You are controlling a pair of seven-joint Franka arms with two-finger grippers.
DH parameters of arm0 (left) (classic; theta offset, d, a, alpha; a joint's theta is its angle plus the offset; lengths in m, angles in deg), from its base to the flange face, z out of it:
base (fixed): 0 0 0 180
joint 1: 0 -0.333 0 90
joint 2: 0 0 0 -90
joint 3: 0 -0.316 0.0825 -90
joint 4: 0 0 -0.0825 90
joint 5: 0 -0.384 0 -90
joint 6: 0 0 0.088 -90
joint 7: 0 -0.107 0 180
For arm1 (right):
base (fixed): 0 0 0 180
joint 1: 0 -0.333 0 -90
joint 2: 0 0 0 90
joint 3: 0 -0.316 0.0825 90
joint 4: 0 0 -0.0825 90
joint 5: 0 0.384 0 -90
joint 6: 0 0 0.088 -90
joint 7: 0 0.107 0 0
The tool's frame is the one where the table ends.
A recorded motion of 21 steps. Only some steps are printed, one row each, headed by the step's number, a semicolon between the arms.
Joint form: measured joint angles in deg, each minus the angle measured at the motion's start. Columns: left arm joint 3, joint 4, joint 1, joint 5, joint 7, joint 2, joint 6; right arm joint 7, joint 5, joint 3, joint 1, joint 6, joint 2, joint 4.
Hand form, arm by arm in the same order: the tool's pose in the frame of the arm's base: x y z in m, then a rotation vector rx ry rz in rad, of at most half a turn. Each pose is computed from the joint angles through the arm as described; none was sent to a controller.
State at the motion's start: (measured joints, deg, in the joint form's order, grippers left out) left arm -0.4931 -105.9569 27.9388 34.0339 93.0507 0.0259 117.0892; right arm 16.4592 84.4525 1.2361 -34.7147 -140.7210 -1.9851 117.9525
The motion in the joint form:
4: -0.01 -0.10 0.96 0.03 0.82 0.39 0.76; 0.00 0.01 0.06 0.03 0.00 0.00 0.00
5: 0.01 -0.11 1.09 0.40 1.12 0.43 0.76; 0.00 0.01 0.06 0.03 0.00 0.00 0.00
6: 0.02 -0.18 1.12 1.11 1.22 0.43 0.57; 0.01 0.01 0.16 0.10 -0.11 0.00 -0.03
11: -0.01 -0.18 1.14 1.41 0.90 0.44 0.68; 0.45 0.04 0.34 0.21 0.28 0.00 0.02
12: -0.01 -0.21 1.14 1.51 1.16 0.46 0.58; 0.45 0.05 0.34 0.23 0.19 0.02 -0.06
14: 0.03 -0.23 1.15 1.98 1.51 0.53 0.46; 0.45 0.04 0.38 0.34 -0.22 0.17 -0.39
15: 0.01 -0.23 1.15 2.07 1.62 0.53 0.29; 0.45 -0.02 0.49 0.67 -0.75 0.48 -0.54
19: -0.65 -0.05 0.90 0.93 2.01 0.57 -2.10; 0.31 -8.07 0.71 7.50 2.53 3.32 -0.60
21: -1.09 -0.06 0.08 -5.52 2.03 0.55 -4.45; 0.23 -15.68 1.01 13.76 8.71 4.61 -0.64
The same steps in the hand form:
4: 0.5016 -0.3052 0.5399 2.0548 1.6855 -0.5321; 0.4906 0.3230 0.4567 -1.8804 0.7740 0.2266
5: 0.5008 -0.3069 0.5396 2.0484 1.6897 -0.5419; 0.4906 0.3230 0.4567 -1.8804 0.7740 0.2266
6: 0.5000 -0.3078 0.5390 2.0404 1.6925 -0.5593; 0.4918 0.3214 0.4570 -1.8788 0.7778 0.2225
11: 0.5002 -0.3079 0.5393 2.0386 1.6865 -0.5612; 0.4927 0.3196 0.4565 -1.8743 0.7863 0.2317
12: 0.5000 -0.3080 0.5387 2.0354 1.6924 -0.5666; 0.4931 0.3194 0.4574 -1.8730 0.7865 0.2289
14: 0.4996 -0.3090 0.5379 2.0270 1.6999 -0.5802; 0.4952 0.3177 0.4619 -1.8672 0.7876 0.2149
15: 0.4993 -0.3089 0.5377 2.0261 1.7026 -0.5849; 0.4981 0.3127 0.4665 -1.8601 0.7943 0.1956
19: 0.5003 -0.3014 0.5348 2.0522 1.7268 -0.5968; 0.5223 0.2526 0.4946 -1.9143 0.7567 0.0866
21: 0.5040 -0.2852 0.5280 2.1531 1.7563 -0.5072; 0.5363 0.2016 0.5030 -1.9955 0.7201 0.0621

